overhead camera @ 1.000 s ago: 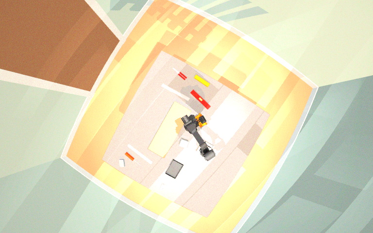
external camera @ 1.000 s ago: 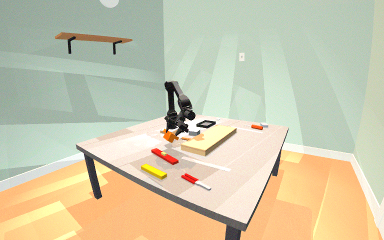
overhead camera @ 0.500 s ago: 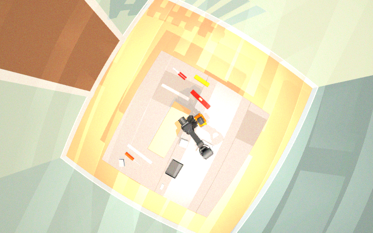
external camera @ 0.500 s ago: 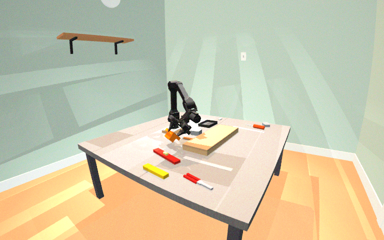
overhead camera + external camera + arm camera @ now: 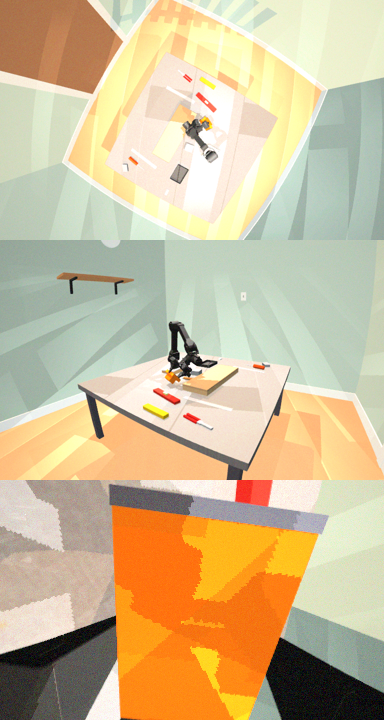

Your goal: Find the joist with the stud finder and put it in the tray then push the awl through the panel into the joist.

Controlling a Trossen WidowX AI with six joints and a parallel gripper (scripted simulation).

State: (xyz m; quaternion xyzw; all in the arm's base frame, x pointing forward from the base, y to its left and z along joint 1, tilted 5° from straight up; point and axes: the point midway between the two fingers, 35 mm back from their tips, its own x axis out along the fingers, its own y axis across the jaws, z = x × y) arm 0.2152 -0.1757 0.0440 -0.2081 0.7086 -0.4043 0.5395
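Right now my gripper tip is 2 cm past the stud finder, 1 cm to the left of it and 2 cm above it. Round my gripper tip: grey block: 2 cm behind, 27 cm to the left, 4 cm below; then awl: 1 cm behind, 13 cm to the left, 5 cm below; then red level: 12 cm ahead, 16 cm to the right, 5 cm below.
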